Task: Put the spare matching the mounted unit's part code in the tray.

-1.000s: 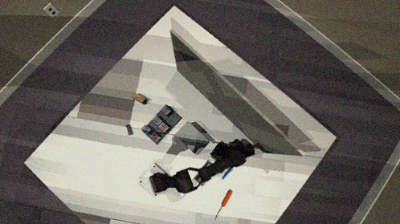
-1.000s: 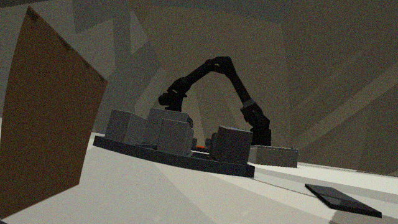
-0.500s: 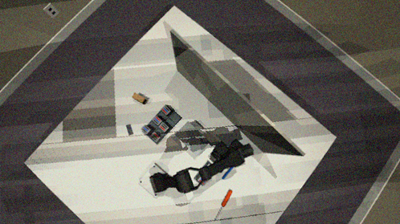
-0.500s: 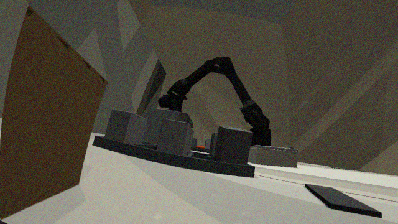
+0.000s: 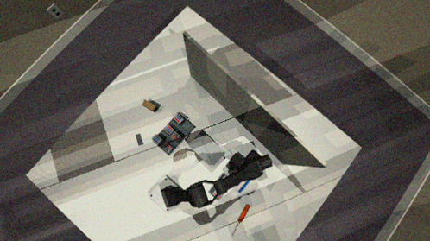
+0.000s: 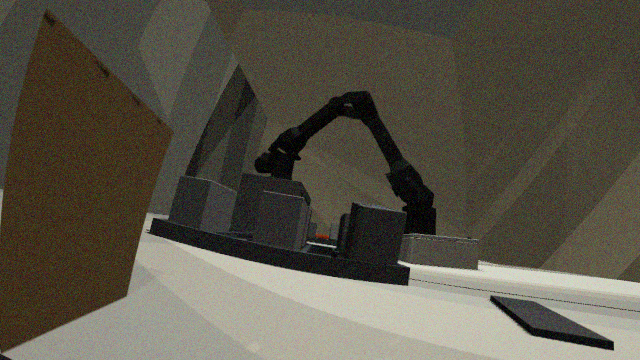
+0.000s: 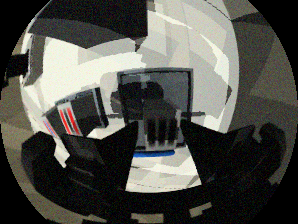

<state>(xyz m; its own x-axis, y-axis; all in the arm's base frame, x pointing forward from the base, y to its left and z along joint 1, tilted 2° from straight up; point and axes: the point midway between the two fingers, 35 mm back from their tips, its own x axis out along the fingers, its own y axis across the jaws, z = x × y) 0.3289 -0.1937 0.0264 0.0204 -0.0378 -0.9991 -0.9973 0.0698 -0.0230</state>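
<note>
The grey square tray is 2 cm below my gripper tip. The rest, counted from my gripper tip: blue pen: 7 cm to the right, 4 cm behind, 2 cm below; dark panel: 20 cm above, 19 cm ahead, 18 cm to the left; brown block: 58 cm to the left, 6 cm behind.
</note>
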